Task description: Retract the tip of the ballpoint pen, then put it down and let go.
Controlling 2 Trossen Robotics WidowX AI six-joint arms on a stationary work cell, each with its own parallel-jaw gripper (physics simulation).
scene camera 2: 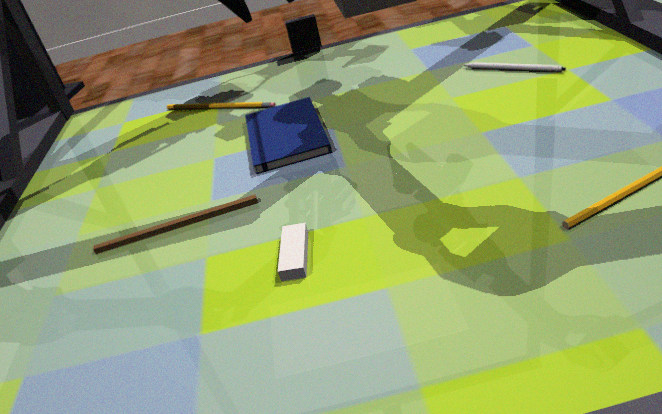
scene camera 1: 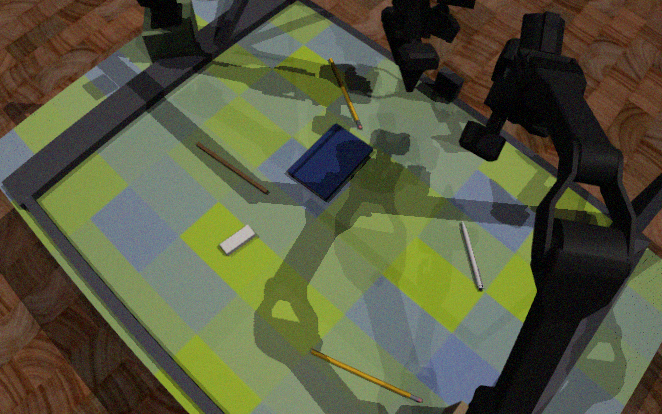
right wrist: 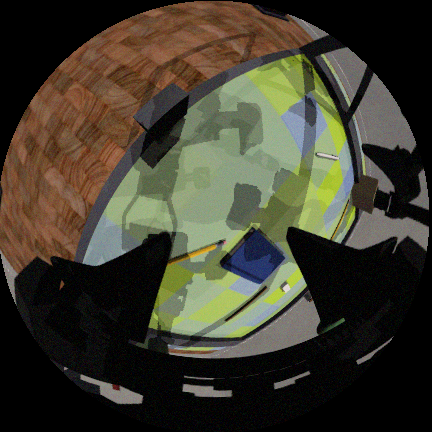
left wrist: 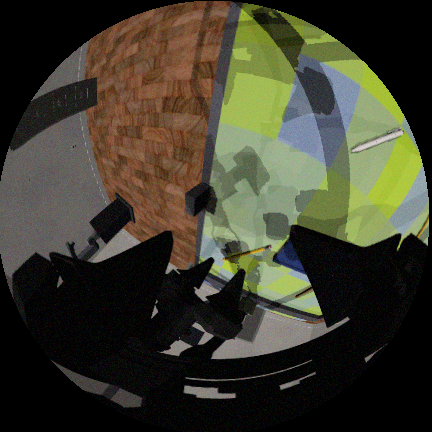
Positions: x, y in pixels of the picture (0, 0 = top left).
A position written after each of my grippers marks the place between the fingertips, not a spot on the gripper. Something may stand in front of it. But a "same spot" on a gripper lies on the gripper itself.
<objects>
My left gripper shows in scene camera 1 (482, 104), in the right wrist view and in the left wrist view; in scene camera 2 it is out of frame. The same spot on a dark rim: (scene camera 1: 42, 171) is (right wrist: 233, 342). The same spot on my left gripper: (left wrist: 345, 277) is (right wrist: 397, 158).
</objects>
